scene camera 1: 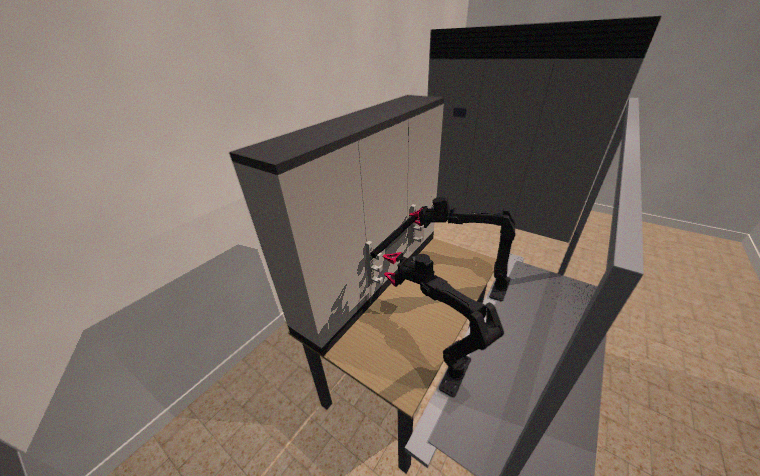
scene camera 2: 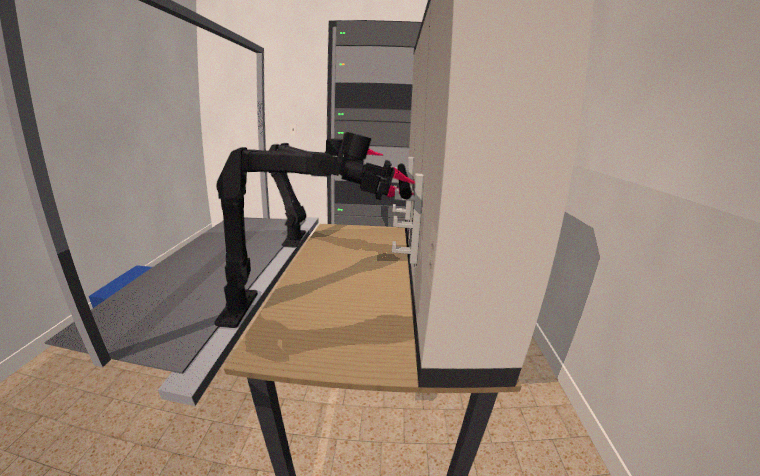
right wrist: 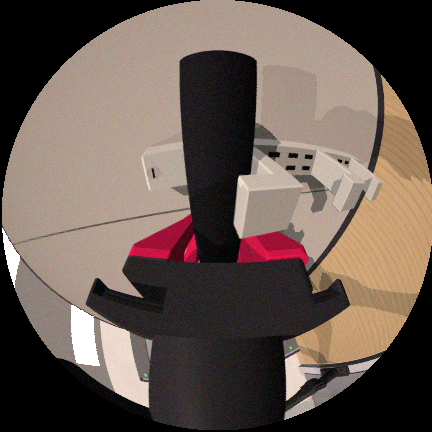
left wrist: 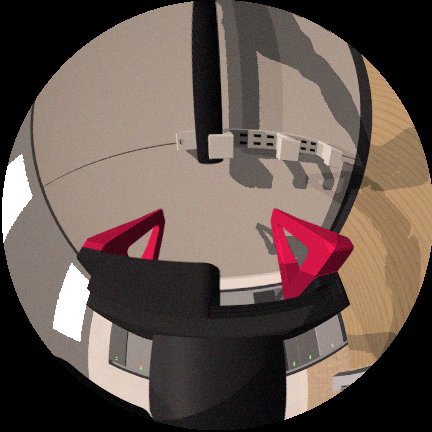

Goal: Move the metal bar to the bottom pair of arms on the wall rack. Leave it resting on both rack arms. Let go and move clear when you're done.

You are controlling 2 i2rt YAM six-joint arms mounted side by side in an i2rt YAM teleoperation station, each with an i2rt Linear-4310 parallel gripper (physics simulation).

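The black metal bar (scene camera 1: 393,235) (scene camera 2: 404,190) (left wrist: 206,75) (right wrist: 218,115) lies roughly level along the wall at the top pair of arms of the white wall rack (scene camera 1: 368,246) (scene camera 2: 418,215) (left wrist: 185,141) (right wrist: 167,161). Whether it touches those arms is unclear. My right gripper (scene camera 1: 415,216) (scene camera 2: 402,183) (right wrist: 217,214) is shut on the bar near one end. My left gripper (scene camera 1: 385,266) (left wrist: 217,214) is open and empty, near the bar's other end. In scene camera 2 its fingers are partly hidden. A bottom rack arm (scene camera 2: 401,247) (left wrist: 331,155) (right wrist: 373,186) is unoccupied.
The rack is fixed to a tall panel (scene camera 1: 319,224) (scene camera 2: 493,224) at the back of the wooden table (scene camera 1: 392,358) (scene camera 2: 336,308). Middle rack arms (left wrist: 288,148) (right wrist: 348,192) stick out between the top and bottom arms. A grey frame stands behind the robot arms.
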